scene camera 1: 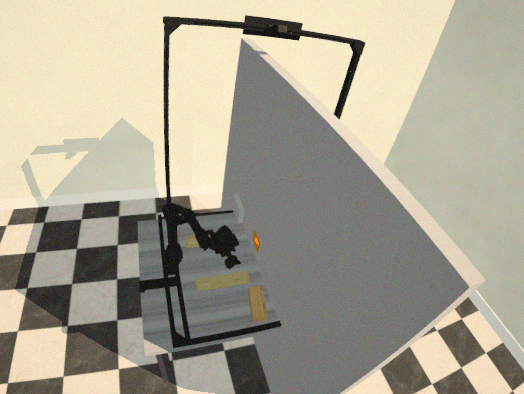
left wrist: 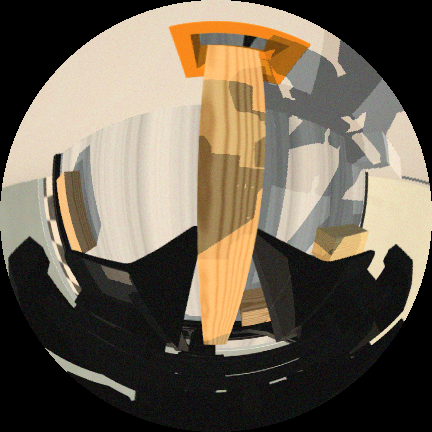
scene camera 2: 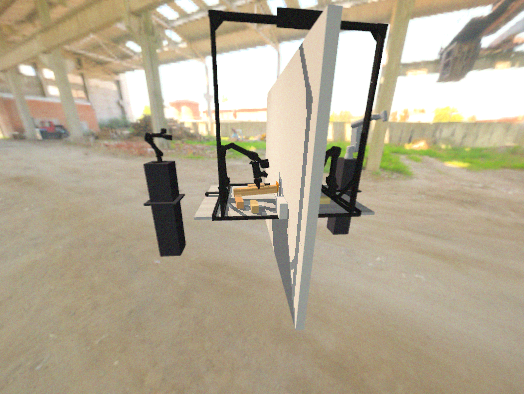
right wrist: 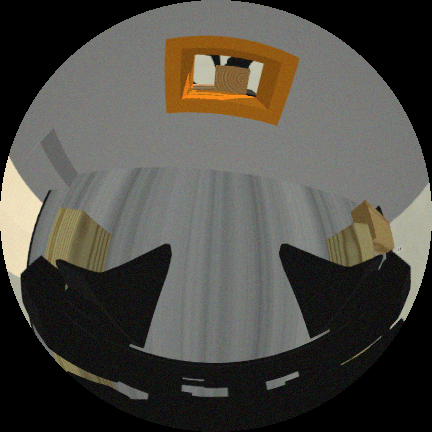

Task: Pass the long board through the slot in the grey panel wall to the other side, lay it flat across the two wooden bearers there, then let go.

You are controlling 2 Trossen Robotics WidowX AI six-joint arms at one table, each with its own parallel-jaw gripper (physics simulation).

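Places are measured from the left arm's base along level axes (x ahead, y left, z up), in millimetres.
Pixels of known places: left gripper, fingertip midpoint: (left wrist: 224, 232) (scene camera 2: 258, 188); right gripper, fingertip midpoint: (scene camera 1: 237, 257) (right wrist: 227, 250); left arm's base, link origin: (left wrist: 202, 334); right arm's base, link origin: (scene camera 1: 170, 269) (scene camera 2: 331, 193).
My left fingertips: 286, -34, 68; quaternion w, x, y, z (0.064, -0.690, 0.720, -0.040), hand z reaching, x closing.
Note:
Ahead of a thing's pixels: the offset from my left fingertips to its top centre, as dx, dy, dz. "spot": to the spot under its first point.
The long board @[-29, +1, +27] (scene camera 2: 244, 191) (left wrist: 230, 150) (right wrist: 232, 80) slopes slightly up towards the grey panel wall (scene camera 1: 350, 225) (scene camera 2: 285, 115). Its far end is at the orange-rimmed slot @[spot: +144, +33, +17] (left wrist: 181, 52) (right wrist: 173, 75) and shows through the opening in the right wrist view. How far it is inside I cannot tell. My left gripper (scene camera 2: 258, 185) (left wrist: 224, 232) is shut on the board near its rear part, above the table. My right gripper (scene camera 1: 232, 262) (right wrist: 227, 250) is open and empty on the other side, between the two bearers @[+399, +140, -43] (scene camera 1: 222, 281) @[+409, -123, -43] (scene camera 1: 191, 241) (right wrist: 77, 240) (right wrist: 351, 245), above the table.
An orange-brown block @[+270, +287, -49] (scene camera 1: 257, 304) (right wrist: 375, 227) stands by the panel beyond one bearer. On the left arm's side, wooden blocks @[-157, -119, -37] (scene camera 2: 239, 202) @[-50, -224, -37] (scene camera 2: 254, 206) @[-1, +282, -43] (left wrist: 75, 212) (left wrist: 337, 243) lie to both sides of the board. A black frame (scene camera 1: 167, 115) (scene camera 2: 216, 95) surrounds the table.

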